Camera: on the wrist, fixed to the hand. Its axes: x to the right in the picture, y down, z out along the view.
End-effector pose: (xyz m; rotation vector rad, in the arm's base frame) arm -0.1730 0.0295 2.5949 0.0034 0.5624 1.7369
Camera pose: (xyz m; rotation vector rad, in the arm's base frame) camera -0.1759 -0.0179 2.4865 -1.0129 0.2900 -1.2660
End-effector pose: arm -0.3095 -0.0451 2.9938 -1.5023 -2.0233 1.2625
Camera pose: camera -0.2451 -0.0045 3.0844 1.2934 -1.1702 -0.7182
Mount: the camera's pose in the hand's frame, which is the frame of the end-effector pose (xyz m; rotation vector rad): -0.0109 -0.0310 -0.1137 -0.1307 0.7810 -2.9947
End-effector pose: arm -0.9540 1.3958 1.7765 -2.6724 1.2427 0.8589
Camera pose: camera -0.8852 1.3912 1.8727 -1.3990 -2.4221 -0.6696
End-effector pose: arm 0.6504 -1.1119 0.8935 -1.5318 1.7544 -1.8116
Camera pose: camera 0.5860 -1.0242 0.9400 0.9437 0.9508 0.4592
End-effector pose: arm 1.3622 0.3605 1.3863 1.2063 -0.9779 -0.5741
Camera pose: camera 1.4587 0.4175 1.3483 -1.3839 -2.0412 1.6042
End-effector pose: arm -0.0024 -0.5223 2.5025 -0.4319 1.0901 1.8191
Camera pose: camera 0.0117 -0.6170 2.4329 -1.4801 -0.1698 -1.0700
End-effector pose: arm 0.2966 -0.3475 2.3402 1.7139 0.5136 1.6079
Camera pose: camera 0.1902 -0.3086 2.3060 -0.8160 1.6567 -0.3682
